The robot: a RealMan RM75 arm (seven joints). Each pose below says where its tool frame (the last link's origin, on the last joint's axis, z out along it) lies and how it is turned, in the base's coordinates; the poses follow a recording.
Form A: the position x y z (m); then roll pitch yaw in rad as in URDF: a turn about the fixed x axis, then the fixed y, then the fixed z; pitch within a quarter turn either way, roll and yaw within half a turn.
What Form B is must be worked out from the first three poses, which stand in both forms.
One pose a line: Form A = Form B
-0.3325 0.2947 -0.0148 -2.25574 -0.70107 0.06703 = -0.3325 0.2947 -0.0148 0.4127 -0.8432 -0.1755 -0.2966
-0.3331 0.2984 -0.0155 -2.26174 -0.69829 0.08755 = -0.3331 0.2984 -0.0155 0.4133 -0.8430 -0.1828 -0.2917
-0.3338 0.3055 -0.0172 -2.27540 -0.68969 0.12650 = -0.3338 0.3055 -0.0172 0.4136 -0.8436 -0.1956 -0.2813
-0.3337 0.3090 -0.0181 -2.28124 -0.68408 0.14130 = -0.3337 0.3090 -0.0181 0.4134 -0.8442 -0.2000 -0.2764
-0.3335 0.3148 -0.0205 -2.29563 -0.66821 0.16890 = -0.3335 0.3148 -0.0205 0.4116 -0.8470 -0.2068 -0.2652
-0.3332 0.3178 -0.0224 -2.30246 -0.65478 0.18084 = -0.3332 0.3178 -0.0224 0.4107 -0.8494 -0.2085 -0.2577
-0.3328 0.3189 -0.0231 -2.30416 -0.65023 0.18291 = -0.3328 0.3189 -0.0231 0.4103 -0.8503 -0.2084 -0.2554
